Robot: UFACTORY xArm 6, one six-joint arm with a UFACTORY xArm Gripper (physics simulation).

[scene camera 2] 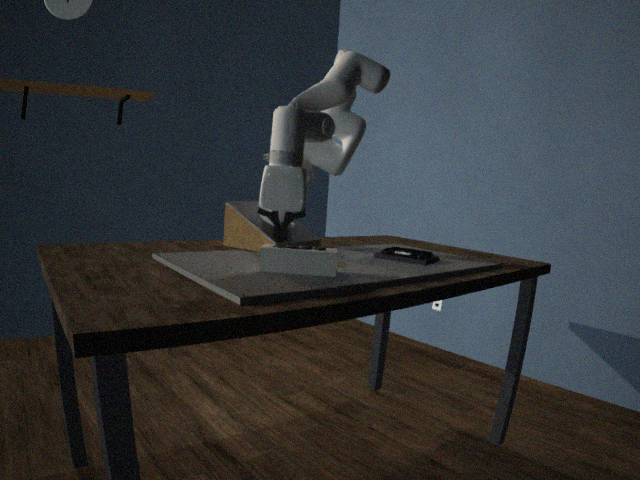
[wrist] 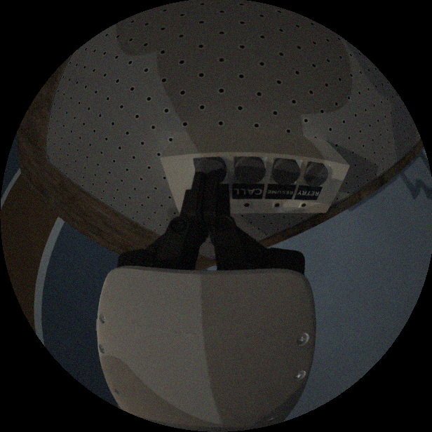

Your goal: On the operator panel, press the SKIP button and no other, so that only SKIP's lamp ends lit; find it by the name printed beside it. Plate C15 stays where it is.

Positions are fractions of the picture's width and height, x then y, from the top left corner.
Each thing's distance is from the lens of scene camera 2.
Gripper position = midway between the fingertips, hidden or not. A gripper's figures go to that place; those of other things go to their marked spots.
my gripper (scene camera 2: 0.44,0.51): 1.02 m
operator panel (scene camera 2: 0.46,0.54): 0.98 m
